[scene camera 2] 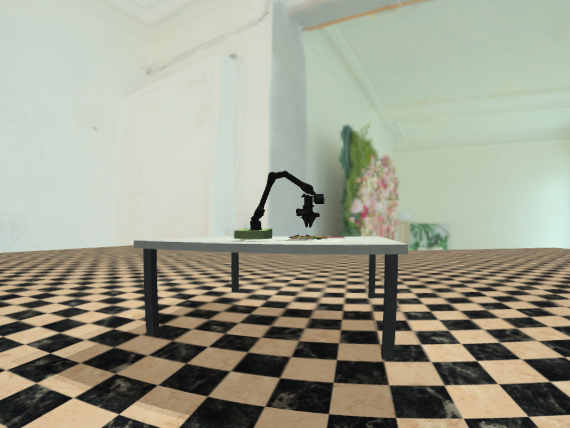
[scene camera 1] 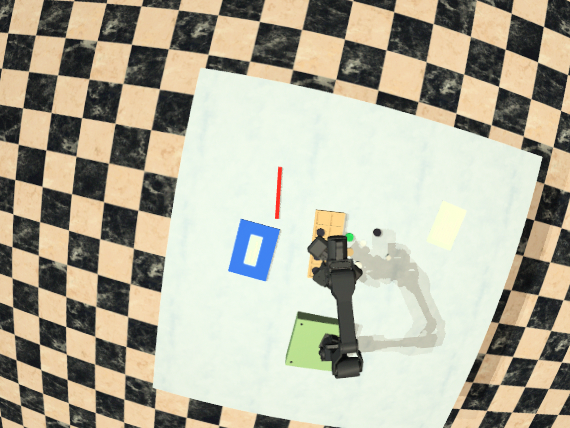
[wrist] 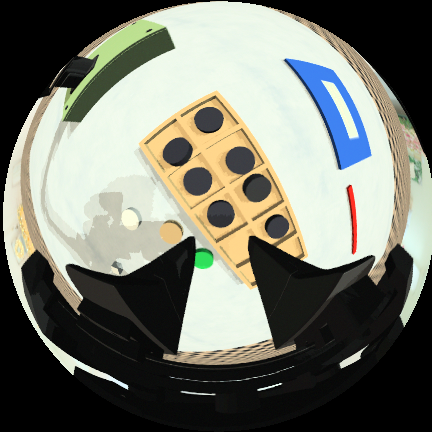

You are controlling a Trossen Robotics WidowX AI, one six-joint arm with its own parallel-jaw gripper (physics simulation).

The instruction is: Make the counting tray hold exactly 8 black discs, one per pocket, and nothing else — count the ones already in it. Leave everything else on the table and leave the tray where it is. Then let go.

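Note:
The tan counting tray [scene camera 1: 323,211] [wrist: 158,131] lies partly under the arm. In the wrist view several black discs [wrist: 208,119] [wrist: 220,213] lie one per pocket. The first three rows from the arm's base are filled. The fourth row has one black disc [wrist: 277,226] [scene camera 1: 320,232] and a bare pocket beside it. The end row shows no disc, though a finger hides part of it. A loose black disc [scene camera 1: 377,232] lies on the table, right of the tray. My gripper [scene camera 2: 308,226] [wrist: 221,241] is open and empty, pointing down above the tray's far part.
Beside the tray lie a green disc [scene camera 1: 349,237] [wrist: 204,258], a tan disc [scene camera 1: 350,252] [wrist: 171,231] and a white disc [wrist: 131,218]. A blue frame [scene camera 1: 239,250] [wrist: 345,159], a red bar [scene camera 1: 279,193] [wrist: 353,220] and a pale yellow sheet [scene camera 1: 447,225] lie farther out.

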